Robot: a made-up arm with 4 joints.
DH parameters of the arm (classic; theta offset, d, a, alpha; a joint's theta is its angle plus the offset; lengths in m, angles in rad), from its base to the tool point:
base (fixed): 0 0.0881 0 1.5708
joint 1: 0 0.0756 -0.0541 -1.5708
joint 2: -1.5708 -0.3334 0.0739 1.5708
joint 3: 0 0.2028 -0.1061 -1.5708
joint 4: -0.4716 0 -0.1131 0
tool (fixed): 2.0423 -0.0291 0 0
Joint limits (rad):
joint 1: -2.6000..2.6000
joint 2: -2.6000..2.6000
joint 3: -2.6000..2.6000
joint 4: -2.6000..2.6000
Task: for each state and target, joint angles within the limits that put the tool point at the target. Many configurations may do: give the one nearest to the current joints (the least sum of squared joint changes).
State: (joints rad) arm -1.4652 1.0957 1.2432 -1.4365
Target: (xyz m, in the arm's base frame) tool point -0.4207 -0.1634 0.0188
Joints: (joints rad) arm -1.4679 1.6150 1.2711 -1.2644
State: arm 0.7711 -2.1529 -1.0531 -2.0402
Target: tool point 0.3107 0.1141 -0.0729
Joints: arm 1.1052 -2.0804 -1.1947 -2.5553
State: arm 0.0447 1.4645 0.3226 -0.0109
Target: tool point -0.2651 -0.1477 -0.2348
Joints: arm -0.1306 1.1509 -0.0399 -0.1846
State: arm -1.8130 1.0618 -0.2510 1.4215
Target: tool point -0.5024 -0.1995 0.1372
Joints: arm -0.9532 0.7825 0.1018 1.2686
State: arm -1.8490 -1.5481 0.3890 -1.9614
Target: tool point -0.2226 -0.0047 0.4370
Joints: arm -2.0863 -0.9762 0.5173 -2.0491
